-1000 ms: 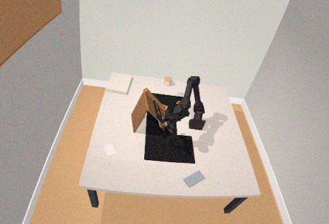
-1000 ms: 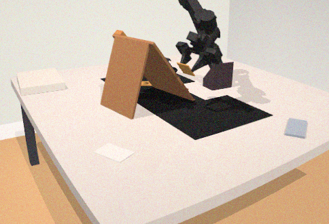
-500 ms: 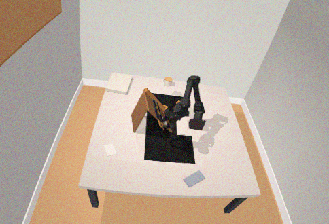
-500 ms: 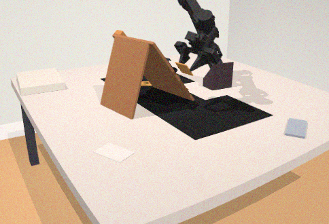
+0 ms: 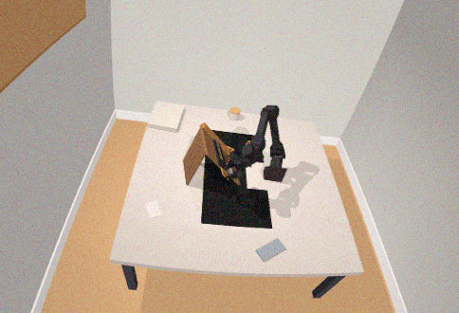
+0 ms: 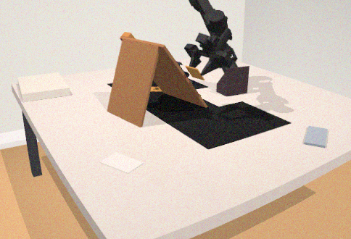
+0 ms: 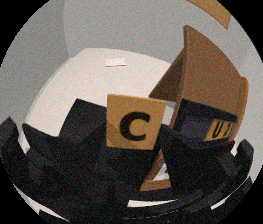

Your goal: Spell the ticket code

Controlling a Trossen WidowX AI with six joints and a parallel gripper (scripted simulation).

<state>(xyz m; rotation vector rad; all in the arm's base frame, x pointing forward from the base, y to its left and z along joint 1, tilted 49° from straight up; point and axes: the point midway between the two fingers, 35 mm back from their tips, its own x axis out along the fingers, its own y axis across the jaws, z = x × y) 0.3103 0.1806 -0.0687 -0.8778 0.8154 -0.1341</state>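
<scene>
Right now the white ticket is 4 cm behind my gripper tip, 11 cm to the right of it and 8 cm below it. The rest, counted from my gripper tip: black mat 13 cm behind, 17 cm to the right, 17 cm below; then letter tile marked c right at my gripper tip; then white card 35 cm ahead, 17 cm to the left, 17 cm below.
</scene>
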